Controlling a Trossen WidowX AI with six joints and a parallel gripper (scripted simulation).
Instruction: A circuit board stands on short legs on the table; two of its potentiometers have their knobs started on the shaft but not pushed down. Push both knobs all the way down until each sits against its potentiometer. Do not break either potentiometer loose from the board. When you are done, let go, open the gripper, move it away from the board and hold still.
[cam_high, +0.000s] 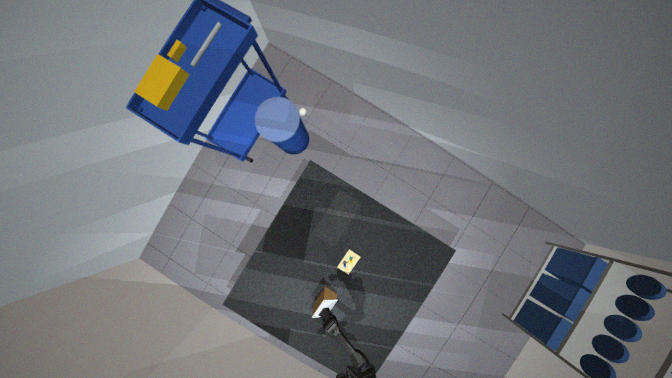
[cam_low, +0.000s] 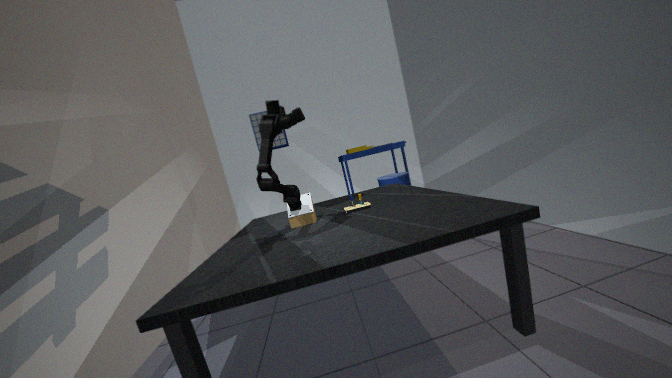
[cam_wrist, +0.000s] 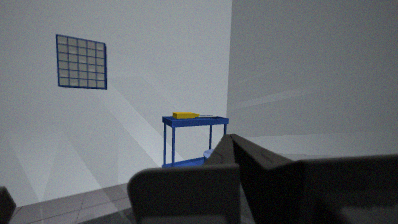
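Now: the blue knob 21 cm ahead of my gripper tip, 12 cm to the left of it and 50 cm below it. Round my gripper tip: orange knob 26 cm ahead, 10 cm to the left, 51 cm below.
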